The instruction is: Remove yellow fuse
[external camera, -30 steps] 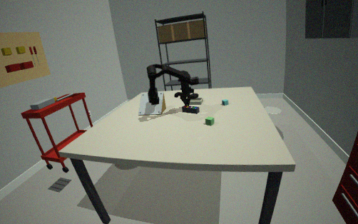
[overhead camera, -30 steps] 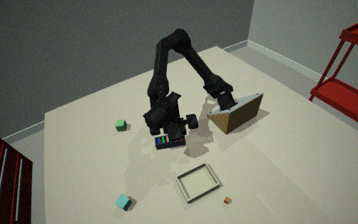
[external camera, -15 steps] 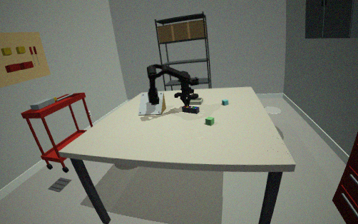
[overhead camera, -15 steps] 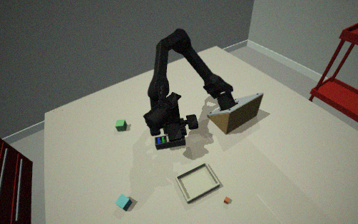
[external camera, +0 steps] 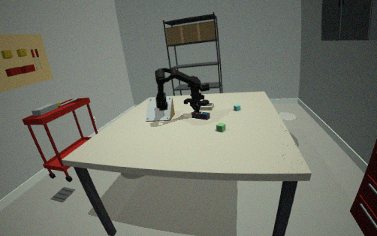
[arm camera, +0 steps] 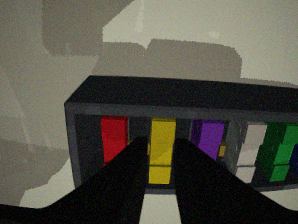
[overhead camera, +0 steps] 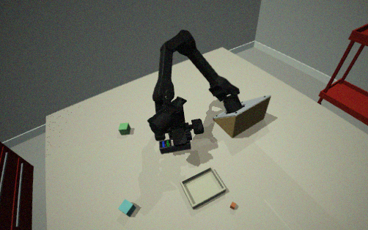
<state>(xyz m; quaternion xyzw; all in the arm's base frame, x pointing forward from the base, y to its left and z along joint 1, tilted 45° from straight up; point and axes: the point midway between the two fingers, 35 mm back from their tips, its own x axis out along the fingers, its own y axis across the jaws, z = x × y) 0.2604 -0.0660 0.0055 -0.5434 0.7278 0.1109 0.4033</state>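
My gripper tip is 1 cm above the yellow fuse. Round my gripper tip: green fuse: 5 cm ahead, 3 cm to the right, 1 cm below; tray: 5 cm ahead, 20 cm to the left, 3 cm below.
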